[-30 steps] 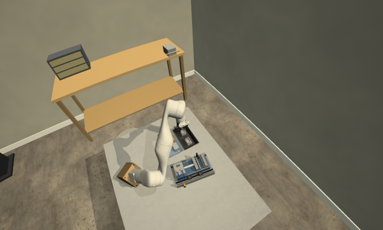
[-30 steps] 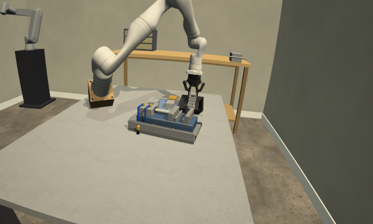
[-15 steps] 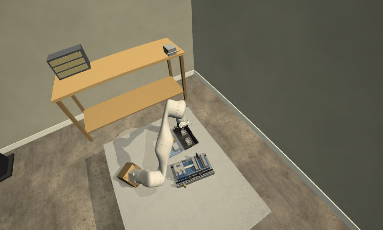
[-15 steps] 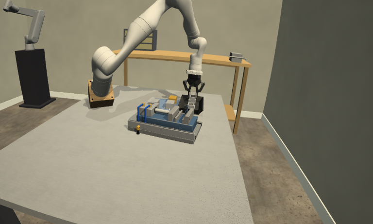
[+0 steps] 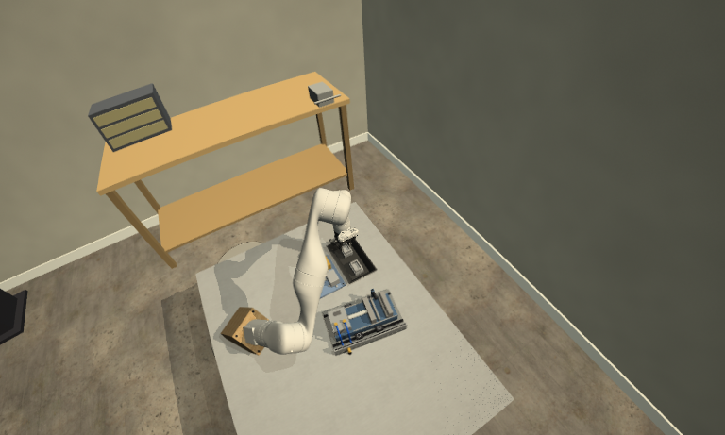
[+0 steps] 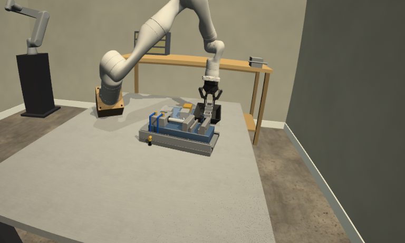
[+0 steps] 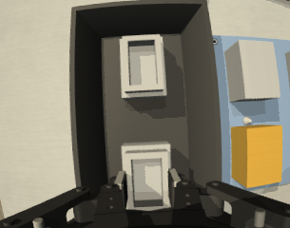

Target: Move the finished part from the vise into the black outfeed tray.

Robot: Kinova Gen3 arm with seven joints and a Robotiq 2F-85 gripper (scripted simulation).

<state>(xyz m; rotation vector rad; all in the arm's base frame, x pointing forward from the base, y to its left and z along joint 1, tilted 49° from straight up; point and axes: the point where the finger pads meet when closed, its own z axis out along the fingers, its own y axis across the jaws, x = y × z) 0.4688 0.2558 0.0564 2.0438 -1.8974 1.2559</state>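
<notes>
My gripper is now 12 cm past the orange block and 4 cm above it. From my hand the other things lie so: blue plate 17 cm behind, 3 cm to the right, 6 cm below.
</notes>
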